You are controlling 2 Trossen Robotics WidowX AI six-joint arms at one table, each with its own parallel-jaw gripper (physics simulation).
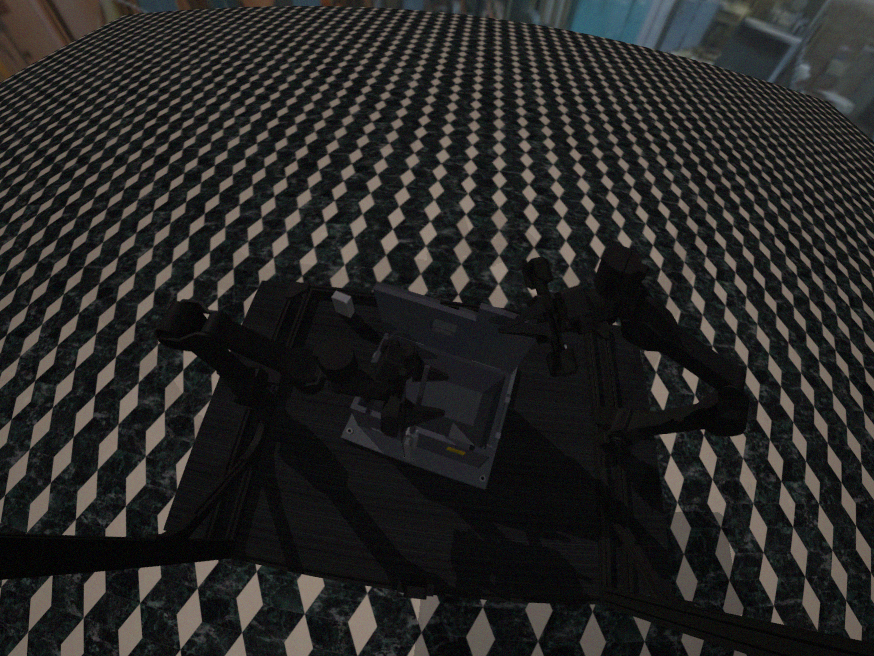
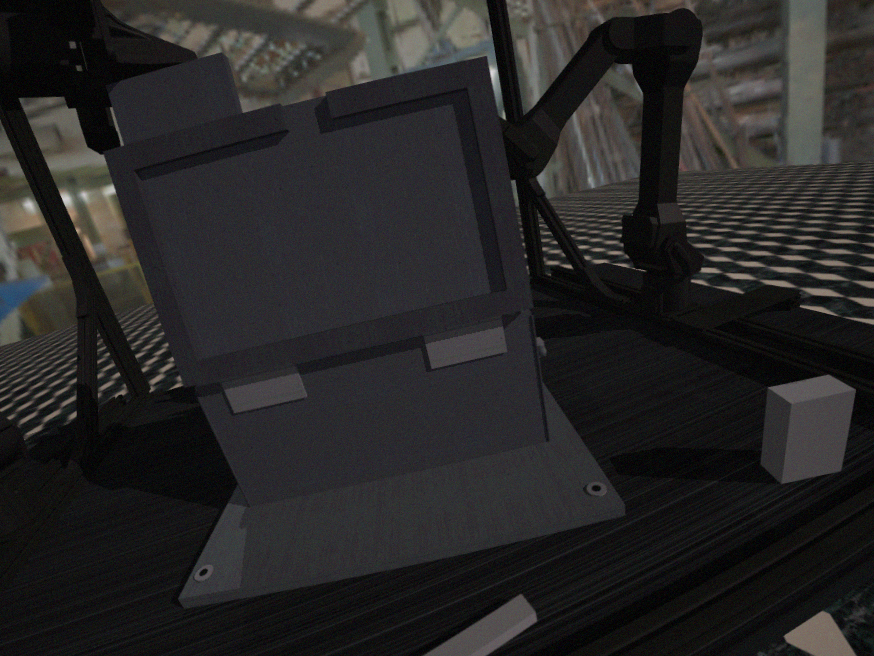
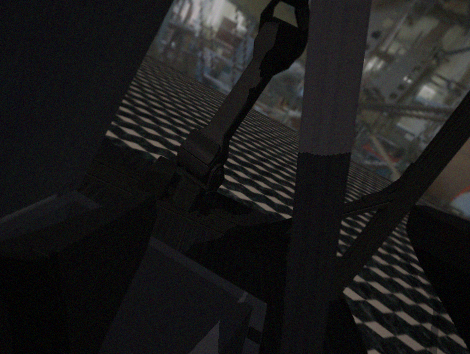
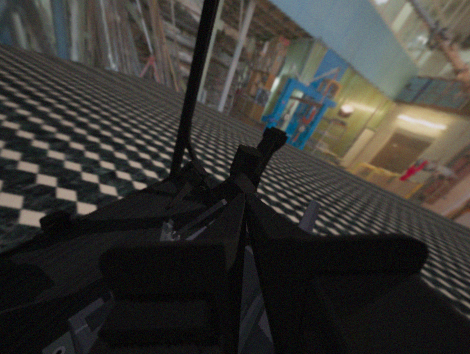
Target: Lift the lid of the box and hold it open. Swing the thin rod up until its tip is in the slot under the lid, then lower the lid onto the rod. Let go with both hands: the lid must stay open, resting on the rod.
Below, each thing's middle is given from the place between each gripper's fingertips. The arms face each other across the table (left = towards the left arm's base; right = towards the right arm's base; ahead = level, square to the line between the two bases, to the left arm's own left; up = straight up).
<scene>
I see the lid (image 2: pixel 383 210) 15 cm below my right hand, 8 cm ahead of it and 7 cm to the left of it. Round my right hand: thin rod (image 3: pixel 336 45) (17 cm below, 11 cm to the left, 8 cm behind).
Now: left hand 5 cm to the right of the thin rod, 3 cm above it and 2 cm past it. The rest, counted from my left hand: lid 14 cm ahead.
</scene>
